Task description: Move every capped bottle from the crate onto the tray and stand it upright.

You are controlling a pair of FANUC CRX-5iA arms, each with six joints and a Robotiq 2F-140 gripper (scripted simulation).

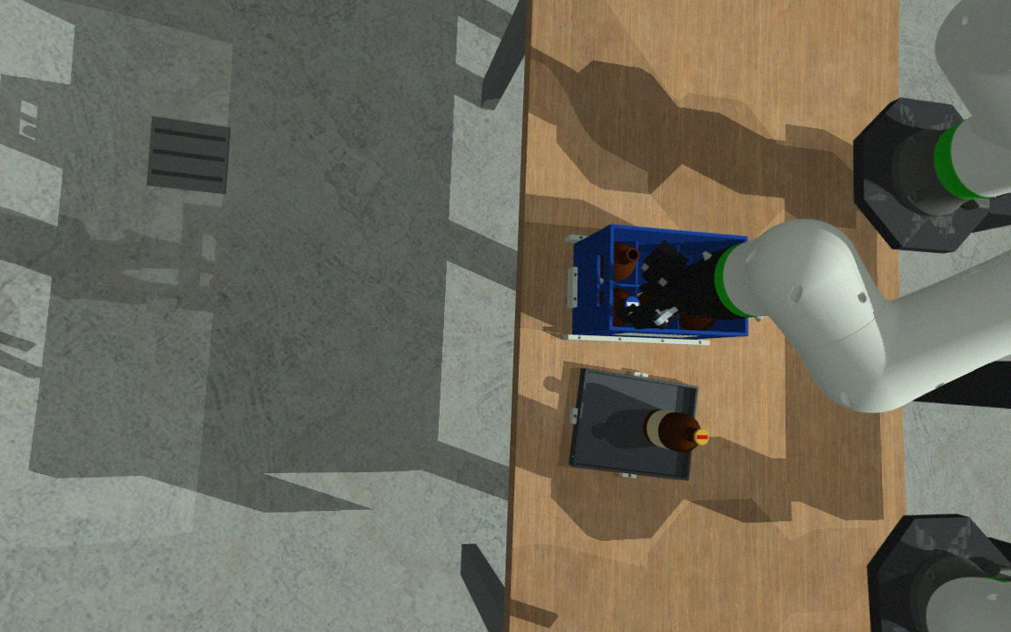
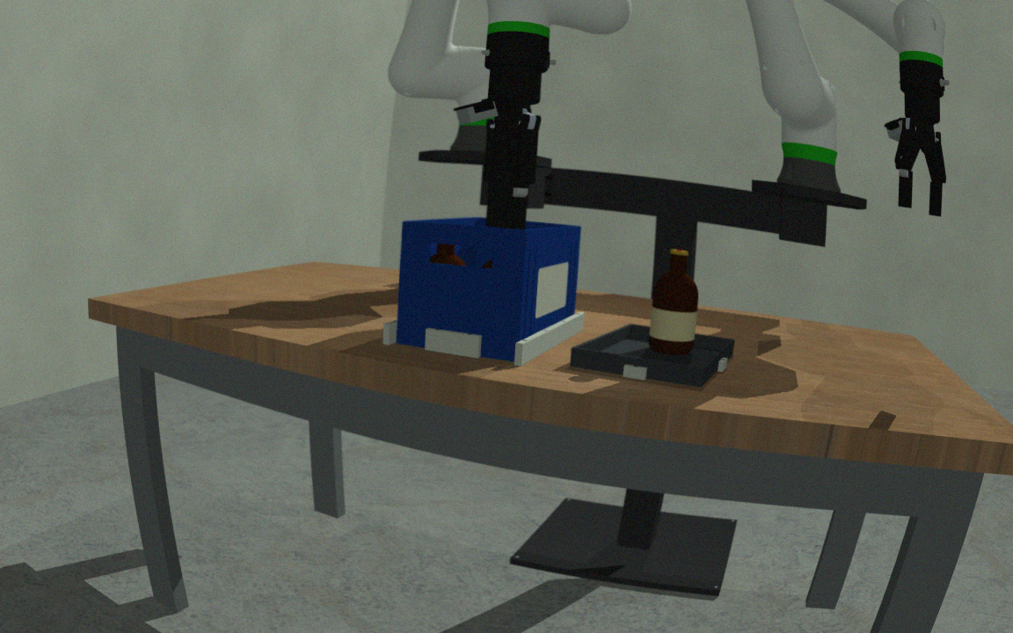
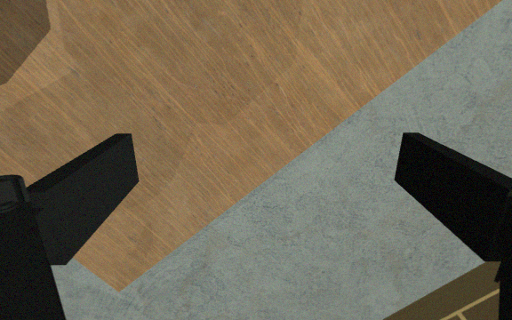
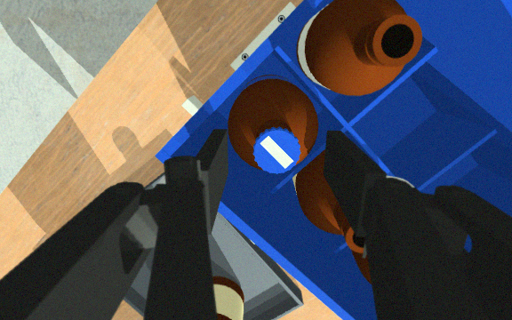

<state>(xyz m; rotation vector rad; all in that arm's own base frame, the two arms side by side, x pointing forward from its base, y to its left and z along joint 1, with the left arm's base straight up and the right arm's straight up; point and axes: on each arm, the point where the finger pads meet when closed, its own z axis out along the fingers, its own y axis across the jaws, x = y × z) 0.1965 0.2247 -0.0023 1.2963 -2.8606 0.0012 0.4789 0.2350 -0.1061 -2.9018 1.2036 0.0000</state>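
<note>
Now: right hand 110 mm above the blue-capped bottle. Also, from my right hand: blue crate (90 mm behind, 40 mm to the right, 110 mm below); brown bottle (90 mm to the right, 110 mm below); yellow-capped bottle (140 mm behind, 230 mm to the left, 110 mm below).
</note>
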